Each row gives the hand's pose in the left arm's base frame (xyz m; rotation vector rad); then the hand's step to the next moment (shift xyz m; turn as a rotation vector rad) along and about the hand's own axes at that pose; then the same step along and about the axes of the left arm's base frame.
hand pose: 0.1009 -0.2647 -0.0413 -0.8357 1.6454 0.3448
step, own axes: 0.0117 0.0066 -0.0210 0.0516 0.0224 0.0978
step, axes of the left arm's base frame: -0.0203 -0.0126 -0.0070 0.0537 0.0605 -0.0786
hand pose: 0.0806 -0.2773 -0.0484 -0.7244 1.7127 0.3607
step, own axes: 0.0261 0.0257 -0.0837 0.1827 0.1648 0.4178
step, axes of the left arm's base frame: -0.0833 -0.0370 -0.0058 0.1904 0.3212 -0.3094
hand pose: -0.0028 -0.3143 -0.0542 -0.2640 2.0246 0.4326
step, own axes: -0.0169 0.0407 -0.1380 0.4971 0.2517 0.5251
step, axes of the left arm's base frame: -0.1179 -0.0195 0.0819 0.0974 0.4435 -0.6164
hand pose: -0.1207 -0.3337 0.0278 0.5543 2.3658 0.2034
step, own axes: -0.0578 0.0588 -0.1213 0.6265 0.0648 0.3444
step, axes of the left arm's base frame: -0.0217 0.0277 0.1424 -0.1715 0.3340 -0.6118
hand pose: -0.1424 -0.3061 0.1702 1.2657 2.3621 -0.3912
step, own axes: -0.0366 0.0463 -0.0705 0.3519 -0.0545 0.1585
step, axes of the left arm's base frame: 0.0400 0.0297 0.0773 -0.1808 0.1535 -0.3093
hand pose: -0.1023 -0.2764 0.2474 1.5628 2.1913 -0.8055
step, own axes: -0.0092 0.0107 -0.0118 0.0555 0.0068 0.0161
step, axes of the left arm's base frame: 0.0139 0.0029 0.0117 -0.0136 0.0334 -0.0457
